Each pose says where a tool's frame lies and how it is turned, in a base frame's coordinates. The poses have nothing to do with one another.
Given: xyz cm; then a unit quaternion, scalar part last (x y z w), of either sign.
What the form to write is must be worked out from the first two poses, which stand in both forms.
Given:
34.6, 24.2, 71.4, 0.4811, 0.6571, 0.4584, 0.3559
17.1, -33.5, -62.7, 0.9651, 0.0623, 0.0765, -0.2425
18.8, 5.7, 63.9, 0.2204, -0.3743, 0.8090, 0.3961
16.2, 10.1, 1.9, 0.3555, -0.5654, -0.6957, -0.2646
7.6, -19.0, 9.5, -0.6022, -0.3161, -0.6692, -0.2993
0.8, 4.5, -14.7, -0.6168, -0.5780, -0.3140, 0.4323
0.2, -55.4, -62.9, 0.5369, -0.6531, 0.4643, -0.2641
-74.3, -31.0, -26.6, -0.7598, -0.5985, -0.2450, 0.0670
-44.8, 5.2, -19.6, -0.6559, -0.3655, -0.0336, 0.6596
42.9, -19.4, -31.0, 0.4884, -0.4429, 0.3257, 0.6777
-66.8, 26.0, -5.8, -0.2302, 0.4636, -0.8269, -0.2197
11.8, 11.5, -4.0, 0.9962, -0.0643, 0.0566, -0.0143
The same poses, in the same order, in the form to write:
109.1, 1.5, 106.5, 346, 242, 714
-152.2, -10.2, 4.8, 171, -335, -627
-34.7, -40.8, 141.1, 188, 57, 639
79.8, 52.5, -176.8, 162, 101, 19
84.5, -38.1, 97.0, 76, -190, 95
-158.4, -62.5, 73.0, 8, 45, -147
-115.8, -8.8, -106.7, 2, -554, -629
167.6, -26.9, 79.4, -743, -310, -266
-98.6, -31.8, 30.8, -448, 52, -196
70.7, -66.7, 1.3, 429, -194, -310
-55.1, -35.8, 169.4, -668, 260, -58
-177.9, -6.4, -7.5, 118, 115, -40

